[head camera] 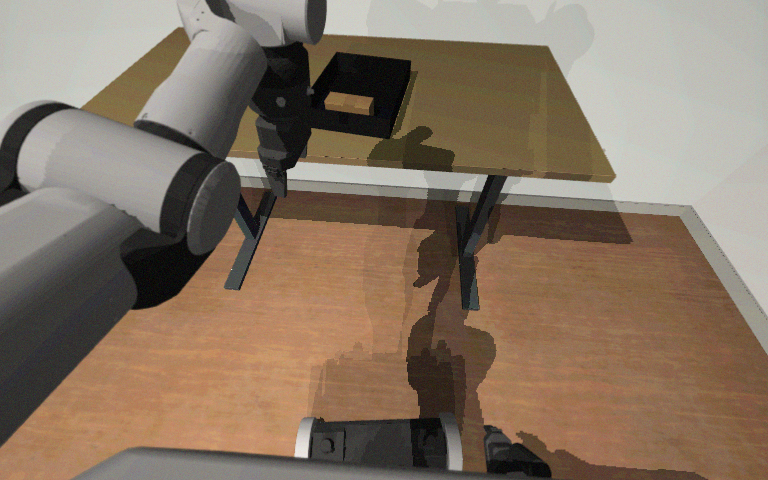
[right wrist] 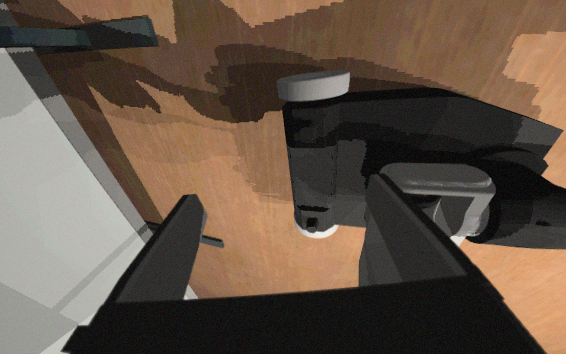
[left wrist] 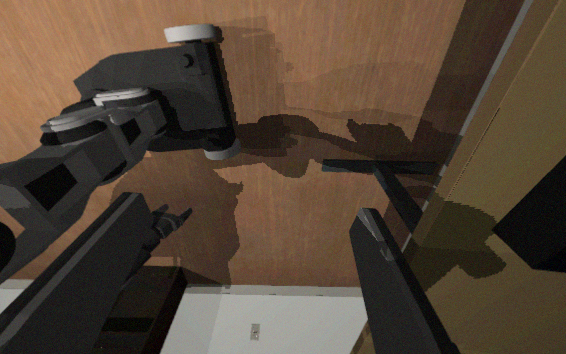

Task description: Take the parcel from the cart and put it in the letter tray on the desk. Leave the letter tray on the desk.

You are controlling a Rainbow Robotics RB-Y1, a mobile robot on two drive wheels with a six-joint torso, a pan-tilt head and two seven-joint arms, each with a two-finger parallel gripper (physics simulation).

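Pixels of known places: left gripper, between the fingertips: (head camera: 291, 174) (left wrist: 254, 213); right gripper, between the fingertips: (head camera: 490, 452) (right wrist: 283, 196) (left wrist: 179, 207); robot's base, origin of its link: (head camera: 378, 446).
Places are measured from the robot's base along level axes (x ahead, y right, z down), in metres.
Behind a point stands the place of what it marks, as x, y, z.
Note:
The parcel (head camera: 349, 104) @(0.758, -0.064, -1.005), a small light-brown box, lies inside the black letter tray (head camera: 353, 122) @(0.699, -0.052, -0.987) (left wrist: 540, 225) @(0.685, 0.000, -0.985), near its front left corner in the head view. The tray stands on the wooden desk (head camera: 481, 113) @(0.798, 0.331, -0.950) (left wrist: 520, 310) @(0.838, 0.300, -0.950). My left gripper (head camera: 280, 183) @(0.376, -0.149, -1.093) (left wrist: 254, 213) @(0.376, -0.149, -1.093) is open and empty, apart from the tray, by the desk's near edge to the lower left of the tray in the head view. My right gripper (head camera: 518, 452) (right wrist: 283, 196) @(-0.041, 0.267, -0.586) is open and empty, low at the bottom of the head view, away from the desk. The cart cannot be made out.
Desk legs (head camera: 471, 266) (left wrist: 385, 166) @(0.937, 0.499, -0.049) stand on the wooden floor. My wheeled base (head camera: 373, 444) @(0.000, -0.018, -0.191) (left wrist: 145, 70) @(-0.213, -0.155, -0.169) (right wrist: 315, 175) @(-0.012, 0.017, -0.191) is in front of the desk. A dark brown piece of furniture (left wrist: 167, 290) @(-0.750, 1.451, -0.227) stands by the wall in the left wrist view. Walls run behind and beside the desk.

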